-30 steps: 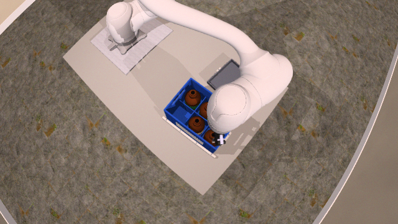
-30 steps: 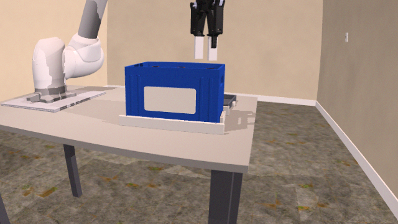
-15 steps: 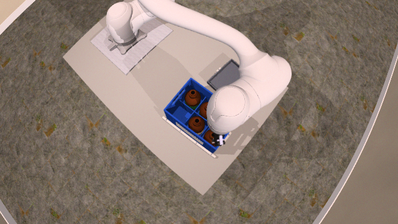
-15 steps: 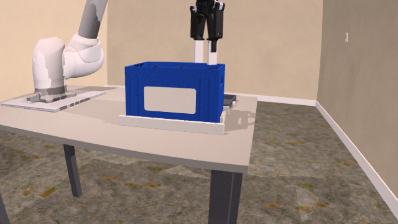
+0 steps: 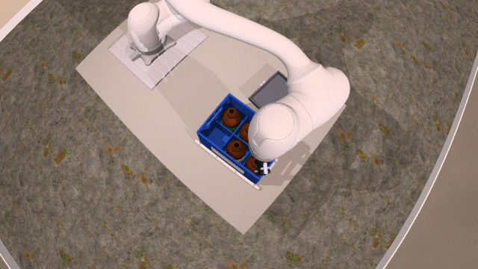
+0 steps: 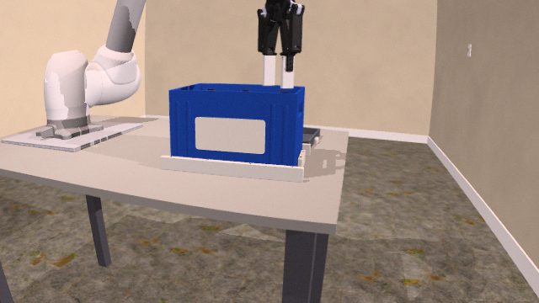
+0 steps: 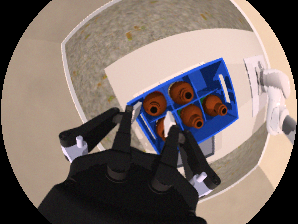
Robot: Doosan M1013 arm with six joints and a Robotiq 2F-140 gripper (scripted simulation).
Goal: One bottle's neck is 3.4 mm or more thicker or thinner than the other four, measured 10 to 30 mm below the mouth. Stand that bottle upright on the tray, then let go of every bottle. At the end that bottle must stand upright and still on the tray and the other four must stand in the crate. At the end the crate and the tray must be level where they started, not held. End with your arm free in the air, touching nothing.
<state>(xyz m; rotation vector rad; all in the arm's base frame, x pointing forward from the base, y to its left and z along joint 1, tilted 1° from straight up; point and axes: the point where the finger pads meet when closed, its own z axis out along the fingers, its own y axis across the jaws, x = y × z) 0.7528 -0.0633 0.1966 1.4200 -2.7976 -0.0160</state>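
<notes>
The bottle is 130 mm below my hand. Round my hand: crate (130 mm below, 100 mm behind, 30 mm to the left); then dark grey tray (290 mm to the left, 200 mm below, 100 mm behind).
</notes>
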